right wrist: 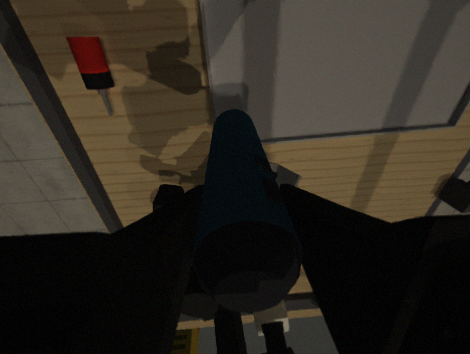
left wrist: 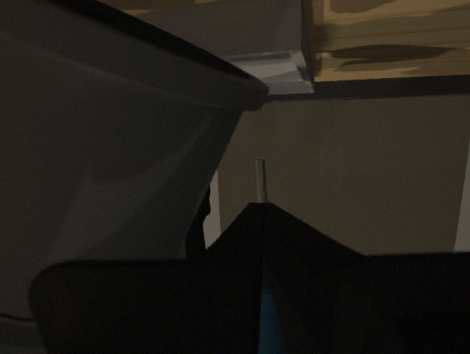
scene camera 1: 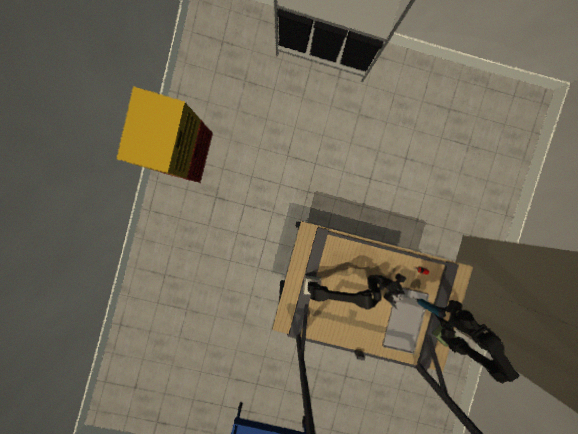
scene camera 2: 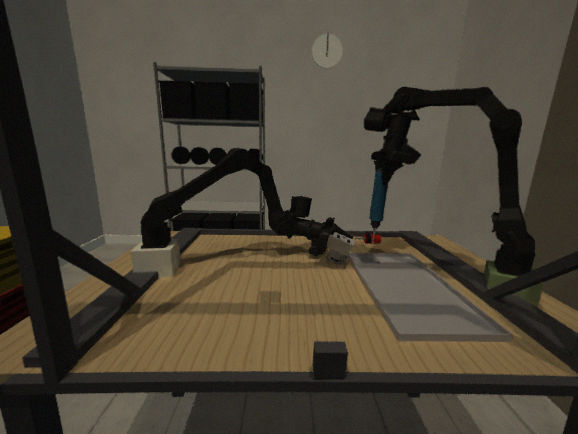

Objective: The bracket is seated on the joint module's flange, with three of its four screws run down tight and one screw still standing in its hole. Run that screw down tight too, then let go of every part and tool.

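Places are measured from the left arm's base along level axes (x ahead, y left, z up), in metres.
Pixels of known places: left gripper, fingertip midpoint: (left wrist: pixel 259 214) (scene camera 1: pixel 404 293) (scene camera 2: pixel 352 238); right gripper, fingertip midpoint: (right wrist: pixel 240 193) (scene camera 1: pixel 436 310) (scene camera 2: pixel 381 184); left arm's base, link origin: (right wrist: pixel 272 327) (scene camera 1: pixel 312 287) (scene camera 2: pixel 156 244); right arm's base, link origin: (scene camera 2: pixel 512 270).
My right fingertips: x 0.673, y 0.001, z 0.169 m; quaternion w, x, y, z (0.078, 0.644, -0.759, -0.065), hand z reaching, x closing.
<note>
Ahead of a thing's pixels: the offset from my right fingertips to its top centre.
The grey joint module @[dx -0.127, dy -0.008, dz -0.165 m] (scene camera 2: pixel 337 258) (left wrist: pixel 125 150) leans, with the pale bracket (scene camera 2: pixel 341 243) (scene camera 1: pixel 396 300) tilted on its flange. Dark screw spots show on the bracket in scene camera 2; which screw stands up cannot be told. My left gripper (scene camera 2: pixel 351 234) (left wrist: pixel 259 214) is shut and empty, close against the module and bracket; contact is hidden. My right gripper (scene camera 2: pixel 384 171) (right wrist: pixel 240 193) is shut on the blue-handled screwdriver @[dx -0.006, dy -0.002, dz +0.052 m] (scene camera 2: pixel 378 197) (scene camera 1: pixel 429 306) (right wrist: pixel 237 165), which hangs bit down to the right of the bracket, apart from it. Its bit @[dx -0.012, dy -0.004, dz -0.171 m] (left wrist: pixel 261 180) shows beyond my left fingertips.
A red screwdriver @[dx +0.052, dy +0.165, dz -0.216 m] (scene camera 1: pixel 423 270) (scene camera 2: pixel 373 238) (right wrist: pixel 91 57) lies near the table's far edge. A shallow grey tray @[dx -0.001, dy -0.189, dz -0.235 m] (scene camera 1: pixel 404 327) (scene camera 2: pixel 430 300) (right wrist: pixel 350 65) lies beside the module. A dark block @[dx -0.296, dy -0.445, dz -0.193 m] (scene camera 2: pixel 330 360) sits at the table's near edge. Frame posts (scene camera 2: pixel 37 200) rise at the table's sides.
</note>
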